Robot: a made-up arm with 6 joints.
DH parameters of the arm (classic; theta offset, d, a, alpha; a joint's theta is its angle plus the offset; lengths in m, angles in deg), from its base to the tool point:
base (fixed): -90 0.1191 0 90
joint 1: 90 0.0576 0.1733 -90
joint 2: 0 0.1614 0.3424 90
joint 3: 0 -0.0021 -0.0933 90
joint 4: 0 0.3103 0.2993 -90
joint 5: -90 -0.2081 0.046 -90
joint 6: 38.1 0 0.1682 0
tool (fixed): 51.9 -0.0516 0 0
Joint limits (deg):
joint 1: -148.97..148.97
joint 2: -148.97..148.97
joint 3: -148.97..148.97
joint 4: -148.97..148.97
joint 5: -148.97..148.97
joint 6: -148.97..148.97
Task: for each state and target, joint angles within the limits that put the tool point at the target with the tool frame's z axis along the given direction. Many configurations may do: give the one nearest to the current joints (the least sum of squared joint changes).
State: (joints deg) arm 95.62 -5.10 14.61 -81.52 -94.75 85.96
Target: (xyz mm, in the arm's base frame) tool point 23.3 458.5 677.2 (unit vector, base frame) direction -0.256 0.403 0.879
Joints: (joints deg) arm 57.94 -45.72 46.12 -71.29 -65.03 89.24
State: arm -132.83 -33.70 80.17 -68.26 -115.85 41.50
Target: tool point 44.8 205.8 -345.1 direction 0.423 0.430 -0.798
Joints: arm -148.97 12.69 45.38 -119.09 -69.15 70.03
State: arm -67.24 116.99 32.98 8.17 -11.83 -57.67
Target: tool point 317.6 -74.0 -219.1 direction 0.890 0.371 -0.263
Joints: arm -60.02 112.70 -5.17 -4.27 2.72 -82.22
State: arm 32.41 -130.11 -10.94 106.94 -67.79 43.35
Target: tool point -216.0 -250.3 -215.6 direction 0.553 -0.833 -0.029
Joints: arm 10.06 -134.50 -7.28 108.06 -57.44 28.81
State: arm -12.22 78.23 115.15 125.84 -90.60 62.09
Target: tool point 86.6 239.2 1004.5 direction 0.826 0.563 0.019
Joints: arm -9.92 52.28 115.60 113.06 -128.07 59.43
